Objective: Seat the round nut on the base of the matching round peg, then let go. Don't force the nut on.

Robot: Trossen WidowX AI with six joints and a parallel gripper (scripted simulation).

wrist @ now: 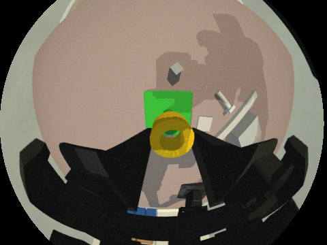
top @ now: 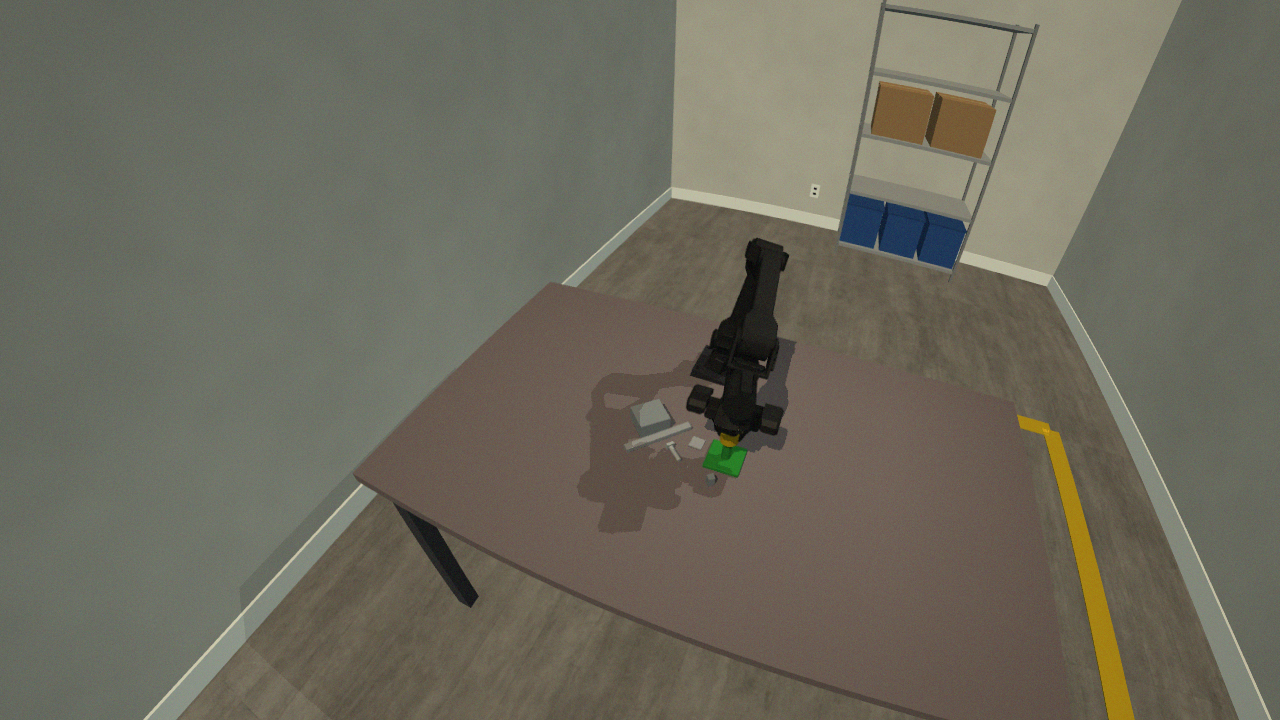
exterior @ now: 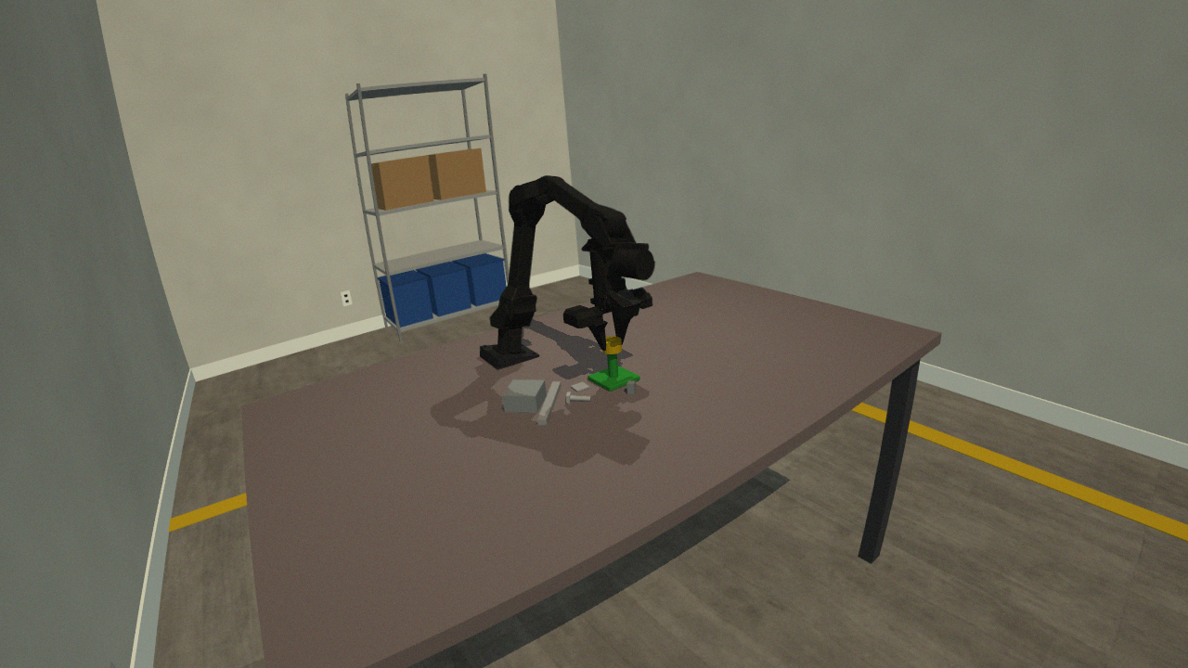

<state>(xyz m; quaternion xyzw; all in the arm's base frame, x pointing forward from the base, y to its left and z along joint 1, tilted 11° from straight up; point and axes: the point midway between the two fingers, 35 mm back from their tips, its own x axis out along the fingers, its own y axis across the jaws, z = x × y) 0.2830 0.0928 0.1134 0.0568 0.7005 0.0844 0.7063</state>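
Right now the small grey cube is 100 mm below my hand, 70 mm ahead of it and 10 mm to the right of it. Also, from my hand: grey bar 160 mm to the right, 100 mm below; then small flat plate 110 mm below, 70 mm to the right, 20 mm behind; then bolt 110 mm to the right, 100 mm below, 30 mm ahead.
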